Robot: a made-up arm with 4 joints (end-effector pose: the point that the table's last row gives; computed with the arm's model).
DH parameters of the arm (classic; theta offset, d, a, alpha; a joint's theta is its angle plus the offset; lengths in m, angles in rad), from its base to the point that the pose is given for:
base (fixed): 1.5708 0.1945 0 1.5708
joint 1: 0.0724 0 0.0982 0
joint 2: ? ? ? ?
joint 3: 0 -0.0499 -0.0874 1.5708
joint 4: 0 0.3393 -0.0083 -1.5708
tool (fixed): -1.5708 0.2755 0 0
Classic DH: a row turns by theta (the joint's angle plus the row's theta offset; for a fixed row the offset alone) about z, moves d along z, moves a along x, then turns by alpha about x.
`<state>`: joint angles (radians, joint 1 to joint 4).
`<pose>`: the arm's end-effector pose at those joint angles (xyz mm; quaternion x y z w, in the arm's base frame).
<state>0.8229 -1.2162 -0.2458 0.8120</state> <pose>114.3 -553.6 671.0 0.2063 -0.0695 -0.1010 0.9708</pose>
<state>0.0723 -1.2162 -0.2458 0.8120</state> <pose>114.3 -79.8 920.5 -0.1639 -0.1017 -0.0685 0.9788</pose>
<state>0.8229 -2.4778 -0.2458 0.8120</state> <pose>114.3 255.2 978.6 -0.4060 -0.1157 -0.0406 0.9056</pose>
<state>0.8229 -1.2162 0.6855 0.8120</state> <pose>304.7 -225.9 535.0 0.1957 0.1905 0.2769 0.9213</pose>
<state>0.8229 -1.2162 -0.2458 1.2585</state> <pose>99.9 -647.5 594.3 0.4161 -0.0901 -0.0831 0.9010</pose>
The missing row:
joint 2: -0.0724 -0.1435 -0.3545 -1.5708
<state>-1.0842 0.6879 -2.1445 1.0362</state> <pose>-603.7 -341.1 366.1 0.1504 -0.5766 -0.6625 0.4539</pose>
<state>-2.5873 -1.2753 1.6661 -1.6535</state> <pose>-362.8 -11.0 162.4 0.2517 -0.6610 -0.3327 0.6238</pose>
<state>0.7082 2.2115 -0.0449 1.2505</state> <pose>179.7 766.6 76.7 -0.8704 -0.0166 0.0151 0.4918</pose>
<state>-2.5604 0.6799 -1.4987 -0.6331</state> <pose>-50.3 300.4 736.0 -0.6963 -0.3978 -0.5529 0.2261</pose>
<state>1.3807 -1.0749 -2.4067 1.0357</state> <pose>-615.6 -336.1 269.8 0.2233 -0.3331 -0.8718 0.2814</pose>
